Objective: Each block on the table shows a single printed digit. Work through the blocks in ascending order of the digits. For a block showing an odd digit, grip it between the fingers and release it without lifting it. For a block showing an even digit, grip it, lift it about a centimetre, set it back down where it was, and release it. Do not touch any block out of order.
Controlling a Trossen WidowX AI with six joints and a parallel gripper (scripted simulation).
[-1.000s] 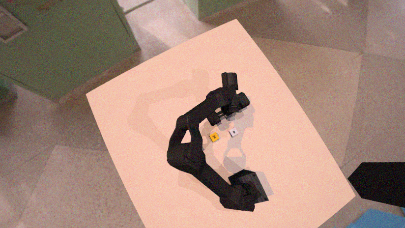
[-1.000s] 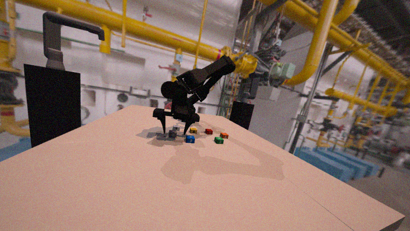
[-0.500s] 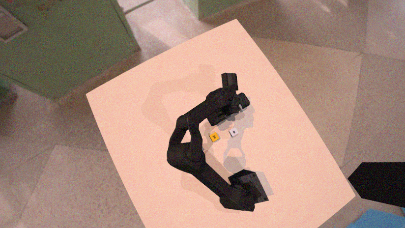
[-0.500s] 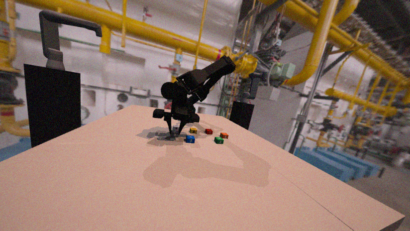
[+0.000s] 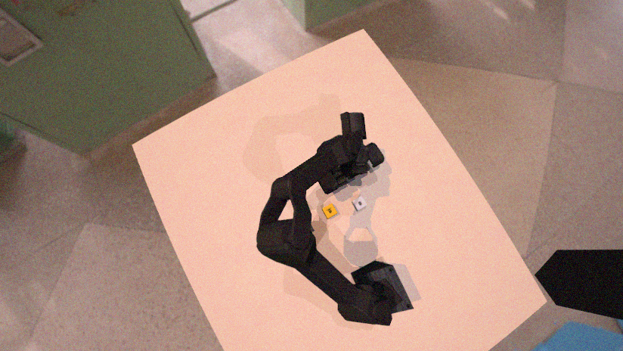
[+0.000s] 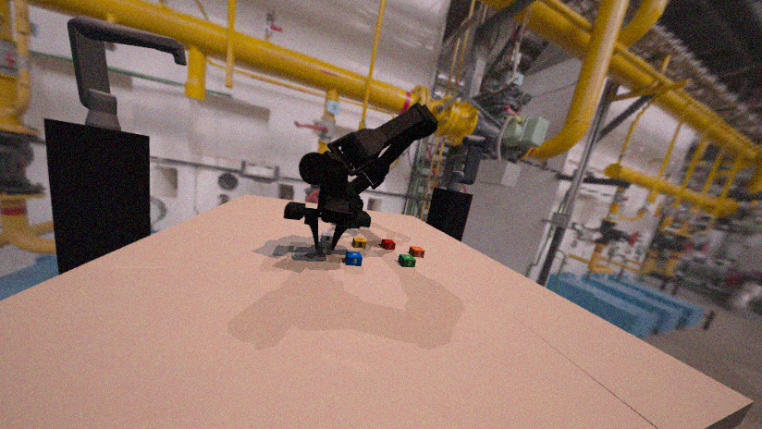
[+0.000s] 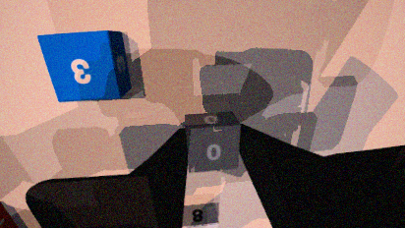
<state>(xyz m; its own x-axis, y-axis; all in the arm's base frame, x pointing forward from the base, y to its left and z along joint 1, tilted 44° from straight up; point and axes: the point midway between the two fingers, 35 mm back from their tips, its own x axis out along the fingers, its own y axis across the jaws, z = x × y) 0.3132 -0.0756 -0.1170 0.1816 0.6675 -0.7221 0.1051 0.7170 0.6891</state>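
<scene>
My gripper tip is 10 mm past the grey block. The rest, counted from my gripper tip: blue block 60 mm to the left, 50 mm ahead; then yellow block 100 mm to the left, 60 mm behind; then white block 90 mm behind, 20 mm to the left.
</scene>
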